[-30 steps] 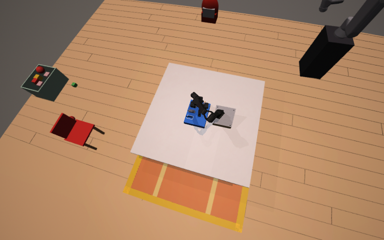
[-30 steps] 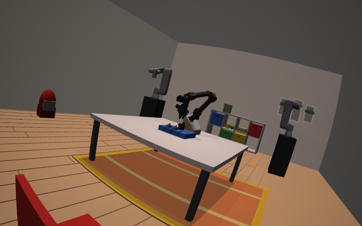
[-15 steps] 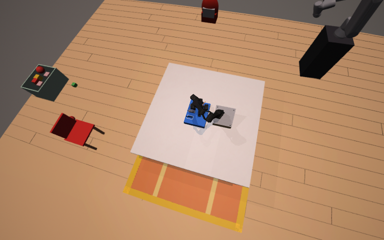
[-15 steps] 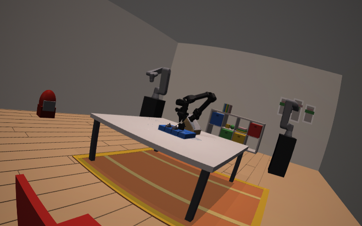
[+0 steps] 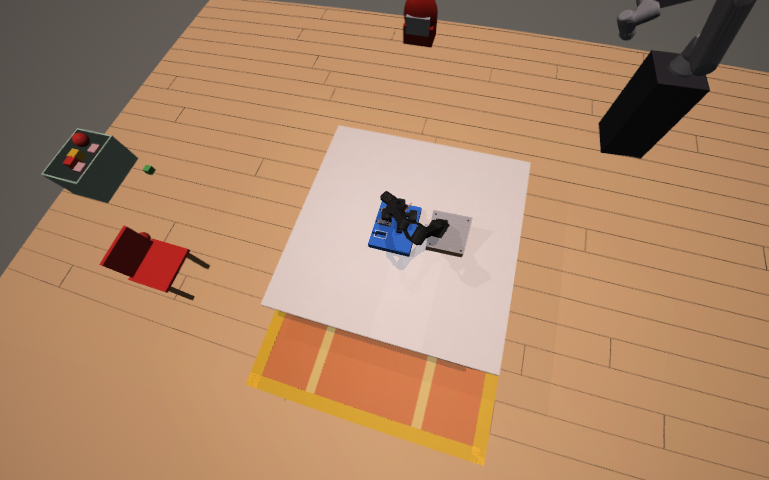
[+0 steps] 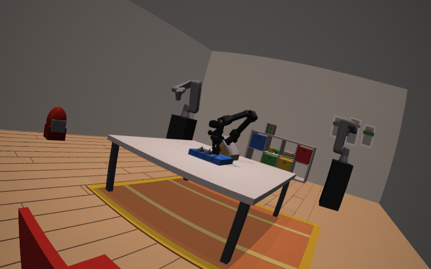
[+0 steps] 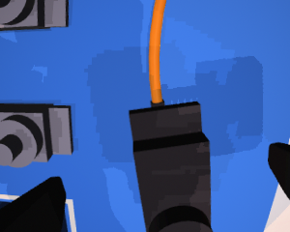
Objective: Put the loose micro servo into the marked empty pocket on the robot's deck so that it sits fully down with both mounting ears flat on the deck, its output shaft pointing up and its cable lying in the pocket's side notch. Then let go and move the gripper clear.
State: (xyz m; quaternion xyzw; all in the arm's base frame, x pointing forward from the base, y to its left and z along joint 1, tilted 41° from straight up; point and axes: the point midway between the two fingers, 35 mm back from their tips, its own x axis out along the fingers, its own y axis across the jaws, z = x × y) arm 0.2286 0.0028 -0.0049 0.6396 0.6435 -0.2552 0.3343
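Right now the blue deck is 2 cm behind my gripper tip and 8 cm below it.
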